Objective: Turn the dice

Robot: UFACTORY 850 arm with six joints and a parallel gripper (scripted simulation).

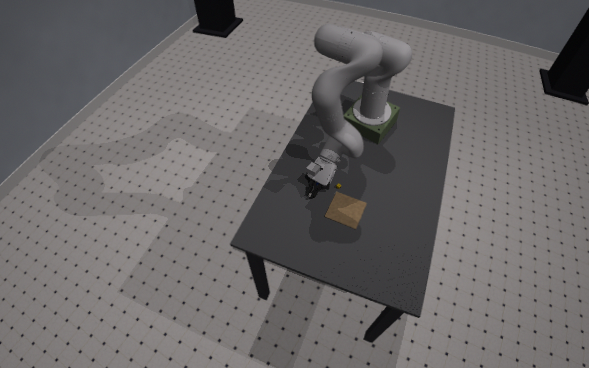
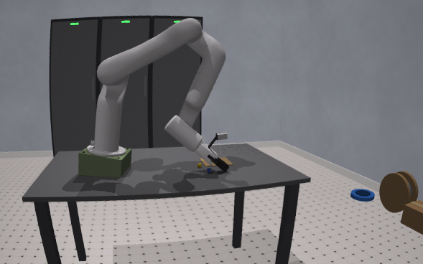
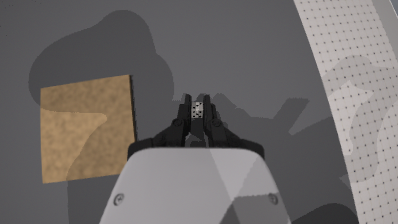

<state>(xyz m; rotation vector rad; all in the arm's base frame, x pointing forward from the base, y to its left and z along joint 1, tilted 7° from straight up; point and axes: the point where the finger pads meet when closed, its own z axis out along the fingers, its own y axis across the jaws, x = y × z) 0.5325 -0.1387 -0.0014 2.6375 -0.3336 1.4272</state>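
My gripper is now 7 cm past the blue die, 2 cm above it and 1 cm to the right of it. From my hand the other things lie so: yellow die (10 cm to the left, 8 cm behind, 2 cm below); then white die (1 cm below, 1 cm ahead); then tan mat (16 cm to the left, 2 cm below, 2 cm ahead).
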